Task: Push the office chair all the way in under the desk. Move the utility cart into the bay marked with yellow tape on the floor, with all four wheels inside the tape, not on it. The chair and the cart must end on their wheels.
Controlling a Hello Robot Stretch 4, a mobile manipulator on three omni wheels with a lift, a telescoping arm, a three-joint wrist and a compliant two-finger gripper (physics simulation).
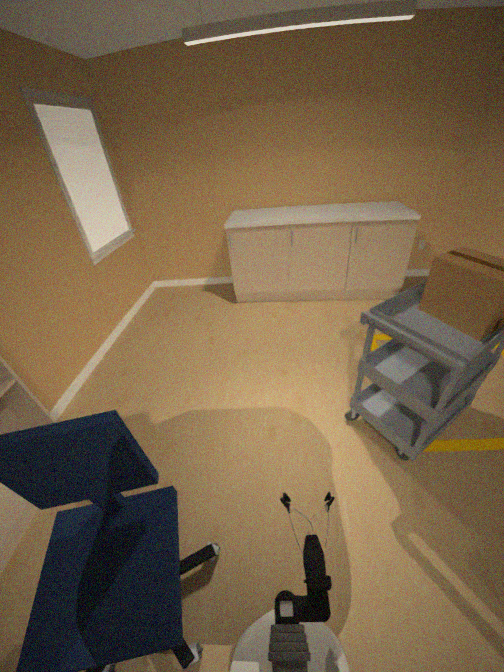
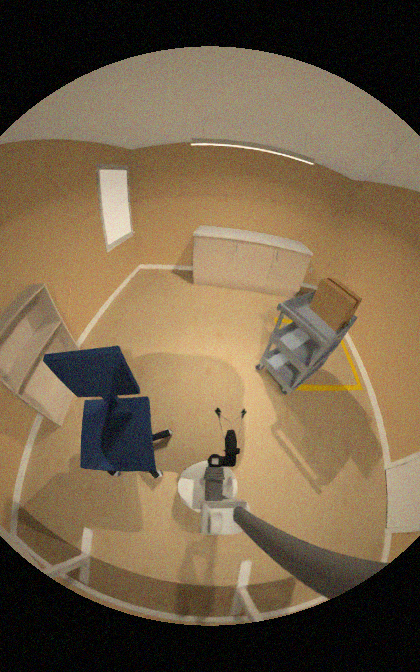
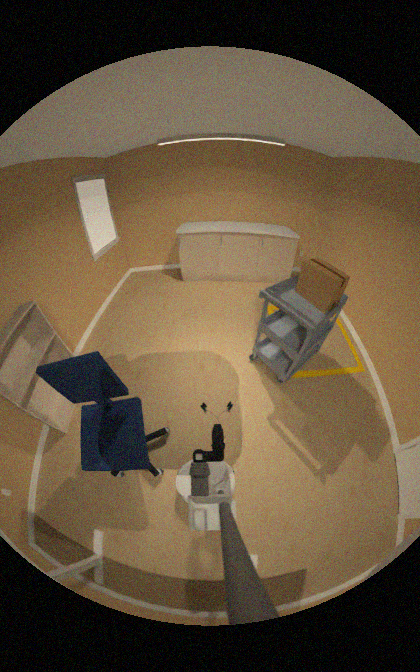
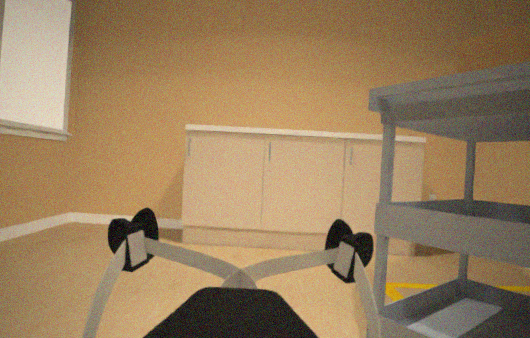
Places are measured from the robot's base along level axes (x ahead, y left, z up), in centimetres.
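Pixels of known places: gripper, fingertip midpoint: [image 1: 306, 492] [image 4: 243, 234].
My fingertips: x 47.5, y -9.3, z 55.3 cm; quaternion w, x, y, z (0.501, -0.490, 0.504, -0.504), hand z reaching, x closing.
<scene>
Behind a point stands the place of what it marks.
The blue office chair [image 1: 130, 569] {y 51.5, x 26.9, z 44.2 cm} [image 2: 120, 435] [image 3: 120, 435] stands upright to the left of my base. The grey utility cart [image 1: 415, 337] {y -58.6, x 92.1, z 83.8 cm} [image 2: 306, 324] [image 3: 287, 310] [image 4: 450, 227] {y -59.8, x 97.7, z 48.0 cm} stands upright ahead right, turned at an angle. Two near casters are on the floor left of the yellow tape [image 1: 466, 445] {y -115.7, x 89.9, z -2.7 cm} [image 2: 330, 388] [image 3: 330, 372] [image 4: 425, 286] {y -115.4, x 197.8, z -2.7 cm}; its far casters are hidden. My gripper [image 1: 307, 499] {y -9.3, x 47.5, z 55.3 cm} [image 2: 230, 413] [image 3: 216, 406] [image 4: 243, 234] {y -9.3, x 47.5, z 55.3 cm} is open and empty, short of the cart. White legs [image 2: 87, 550] [image 3: 98, 545], seemingly the desk's, stand behind; no desktop shows.
A cardboard box [image 1: 466, 295] {y -85.4, x 106.1, z 93.4 cm} [image 2: 335, 302] [image 3: 320, 282] sits on the cart's top tray. A low cabinet [image 1: 320, 260] {y -56.7, x 266.2, z 46.7 cm} [image 2: 250, 265] [image 3: 240, 257] [image 4: 300, 185] {y -52.7, x 266.7, z 47.3 cm} stands at the back wall. A shelf unit [image 2: 22, 302] [image 3: 17, 322] stands behind the chair at left.
</scene>
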